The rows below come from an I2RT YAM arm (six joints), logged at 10 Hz.
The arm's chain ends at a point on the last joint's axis. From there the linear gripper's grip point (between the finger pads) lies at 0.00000 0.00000 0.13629 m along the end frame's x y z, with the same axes.
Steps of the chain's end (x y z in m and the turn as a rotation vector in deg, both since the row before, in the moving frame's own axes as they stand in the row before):
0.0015, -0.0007, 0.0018, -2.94, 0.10, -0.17
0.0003, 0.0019, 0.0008, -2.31, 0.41, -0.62
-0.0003, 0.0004, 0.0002, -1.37, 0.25, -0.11
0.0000, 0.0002, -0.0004, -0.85, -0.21, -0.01
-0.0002, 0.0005, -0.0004, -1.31, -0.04, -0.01
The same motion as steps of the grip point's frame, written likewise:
0.0017, 0.0063, 0.0016, -2.94, 0.10, -0.17
0.0013, 0.0074, 0.0007, -2.31, 0.41, -0.62
0.0003, 0.0037, 0.0002, -1.37, 0.25, -0.11
-0.0005, 0.0022, -0.0004, -0.85, -0.21, -0.01
-0.0003, 0.0036, -0.0004, -1.31, -0.04, -0.01

